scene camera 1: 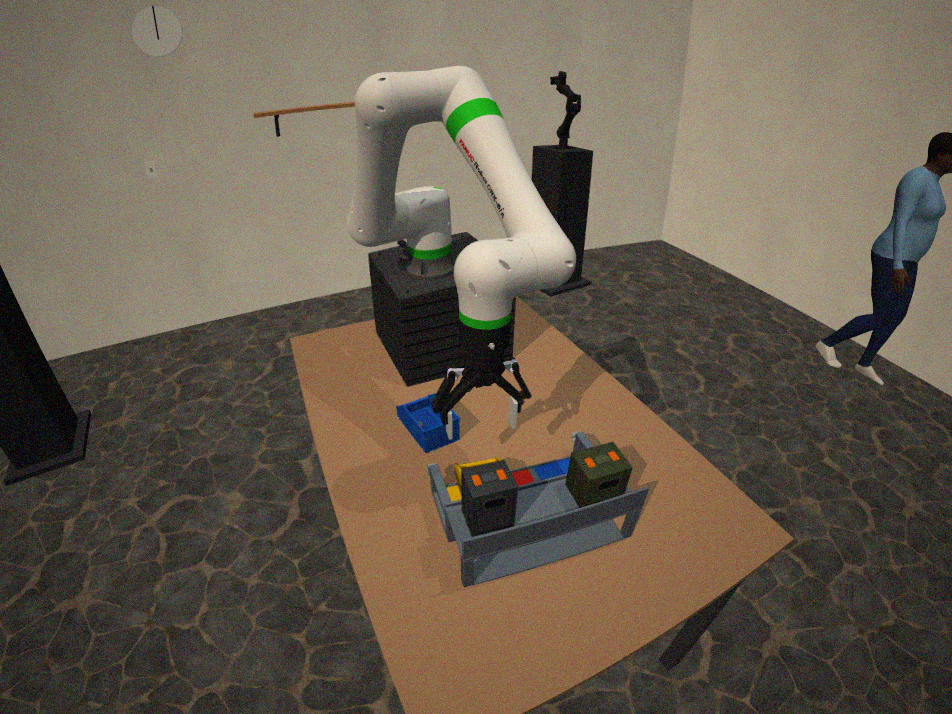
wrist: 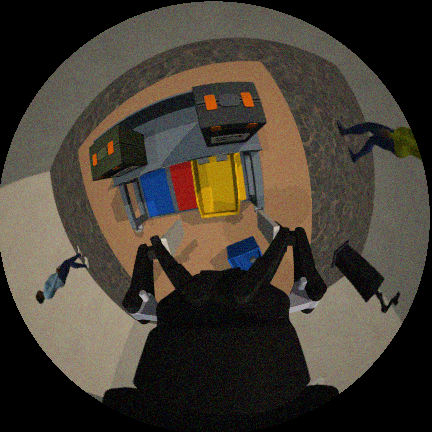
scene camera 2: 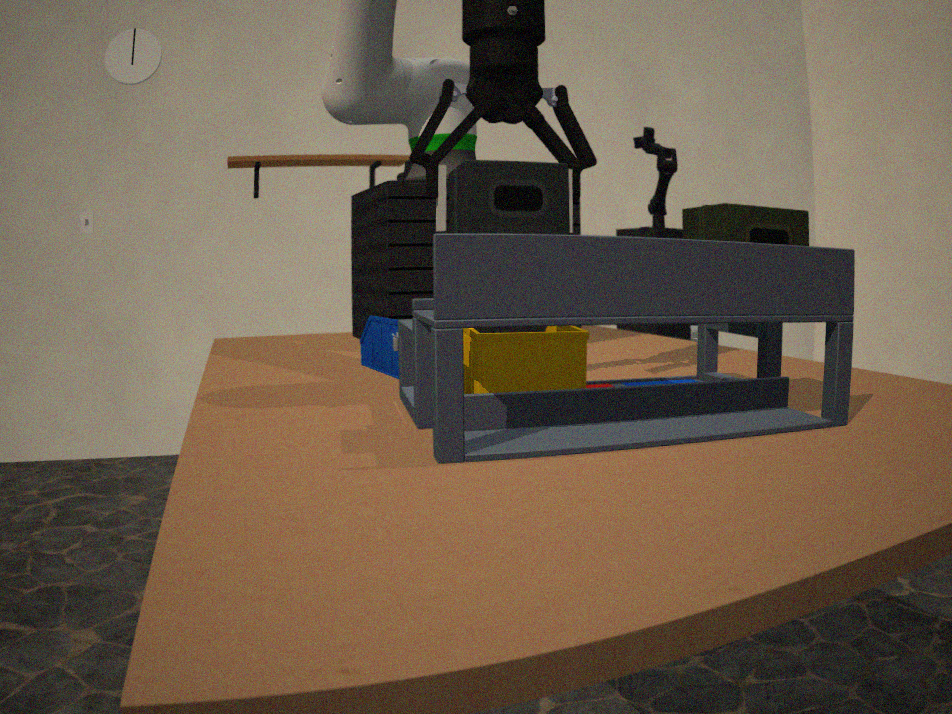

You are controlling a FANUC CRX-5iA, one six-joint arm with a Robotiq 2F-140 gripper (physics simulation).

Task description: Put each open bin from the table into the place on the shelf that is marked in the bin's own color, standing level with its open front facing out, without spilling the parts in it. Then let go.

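Places are measured from the arm's base along level axes (x ahead, y left, z up), in centimetres.
Where they show: gripper, fingertip midpoint: [scene camera 1: 480, 429] [wrist: 219, 222]; arm's base, link origin: [scene camera 1: 431, 268].
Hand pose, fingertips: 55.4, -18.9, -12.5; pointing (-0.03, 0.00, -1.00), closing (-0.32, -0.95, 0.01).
Note:
Each offset is from my fingertips to the top centre of the thing, as dx, dy, dz. "pt": to the spot under its first point.
The yellow bin @(pt -2.6, +1.2, -13.2) [scene camera 1: 478, 463] [scene camera 2: 530, 361] [wrist: 220, 182] stands upright, looking level, on the lower level of the grey shelf @(pt +26.1, -1.0, -5.7) [scene camera 1: 553, 530] [scene camera 2: 645, 276]. A strip of the yellow mark @(pt -0.6, -6.6, -17.1) [scene camera 1: 454, 493] [wrist: 241, 177] shows beside it. Its low front faces the robot side; small grey shapes lie at its back. The red mark @(pt +3.9, +9.5, -17.1) [scene camera 1: 522, 477] [wrist: 183, 185] and blue mark @(pt +5.7, +17.4, -17.1) [scene camera 1: 552, 468] [wrist: 157, 192] show bare. The blue bin @(pt -16.1, -1.5, -14.5) [scene camera 1: 439, 438] [scene camera 2: 378, 344] [wrist: 244, 248] stands on the table, partly hidden by a finger in the wrist view. My gripper [scene camera 1: 481, 418] [wrist: 219, 222] is open and empty, above and robot-side of the yellow bin.
A dark grey case @(+15.7, -8.7, +4.6) [scene camera 1: 489, 499] [scene camera 2: 507, 199] [wrist: 229, 112] stands on the shelf's upper level above the yellow bin's back. A dark green case @(+22.3, +13.4, +1.9) [scene camera 1: 599, 474] [scene camera 2: 745, 222] [wrist: 117, 152] stands at the upper level's other end. A person [scene camera 1: 911, 222] is beyond the table.

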